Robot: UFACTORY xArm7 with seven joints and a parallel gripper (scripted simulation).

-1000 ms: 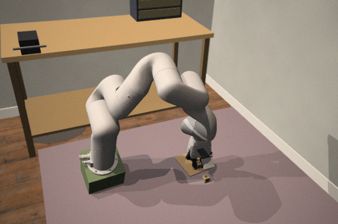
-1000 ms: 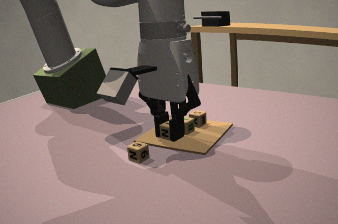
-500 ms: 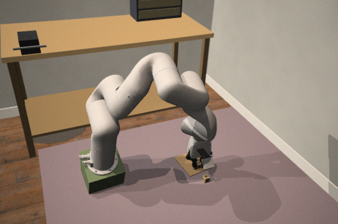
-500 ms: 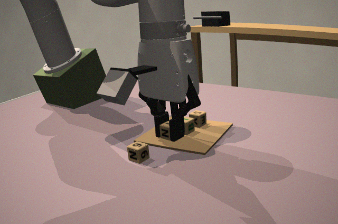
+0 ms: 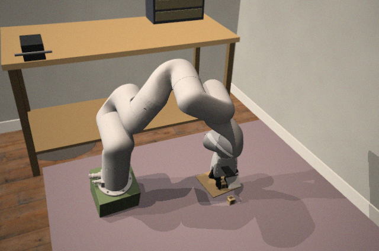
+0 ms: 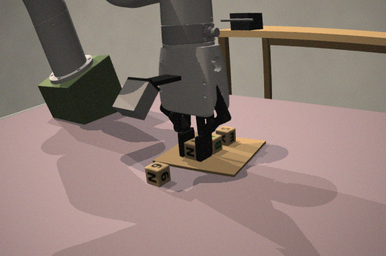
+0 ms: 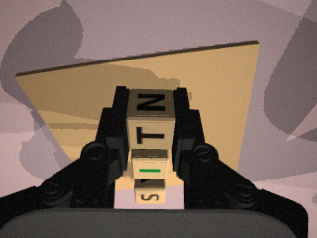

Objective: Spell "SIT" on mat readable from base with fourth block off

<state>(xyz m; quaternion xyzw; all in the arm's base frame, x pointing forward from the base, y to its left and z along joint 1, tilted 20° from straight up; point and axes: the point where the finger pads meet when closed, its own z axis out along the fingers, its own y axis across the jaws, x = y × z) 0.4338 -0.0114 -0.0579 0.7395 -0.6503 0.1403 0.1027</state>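
Now: the wooden block 1 cm below my hand. Round my hand: tan mat 4 cm to the left, 3 cm below.
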